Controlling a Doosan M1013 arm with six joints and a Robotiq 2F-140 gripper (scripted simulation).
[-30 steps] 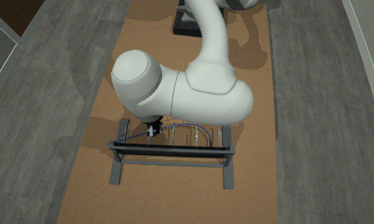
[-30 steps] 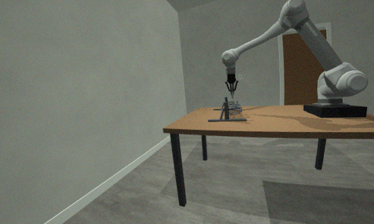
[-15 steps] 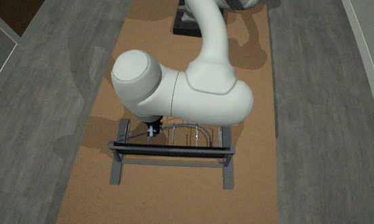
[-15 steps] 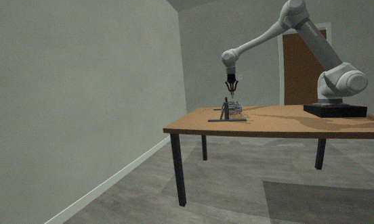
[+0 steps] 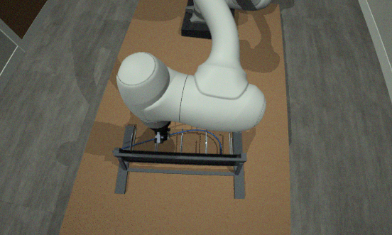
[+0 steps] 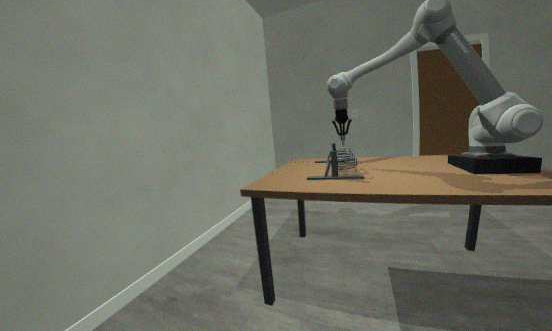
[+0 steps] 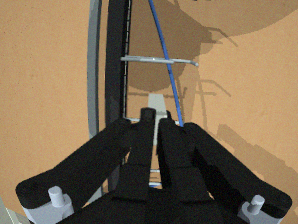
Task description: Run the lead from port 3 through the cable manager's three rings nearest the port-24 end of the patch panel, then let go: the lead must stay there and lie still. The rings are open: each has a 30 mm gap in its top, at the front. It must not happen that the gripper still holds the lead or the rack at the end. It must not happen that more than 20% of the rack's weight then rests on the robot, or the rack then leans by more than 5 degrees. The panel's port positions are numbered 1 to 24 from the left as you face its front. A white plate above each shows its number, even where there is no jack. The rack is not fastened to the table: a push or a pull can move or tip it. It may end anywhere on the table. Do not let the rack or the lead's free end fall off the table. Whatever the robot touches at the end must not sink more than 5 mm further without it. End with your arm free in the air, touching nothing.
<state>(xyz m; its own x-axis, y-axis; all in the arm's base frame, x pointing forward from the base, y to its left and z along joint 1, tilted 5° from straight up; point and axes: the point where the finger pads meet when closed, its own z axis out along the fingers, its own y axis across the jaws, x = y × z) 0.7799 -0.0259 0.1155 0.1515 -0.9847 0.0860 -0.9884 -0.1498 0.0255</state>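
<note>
Right now the dark grey rack is 11 cm below my hand, 6 cm to the left of it and 5 cm ahead of it.
</note>
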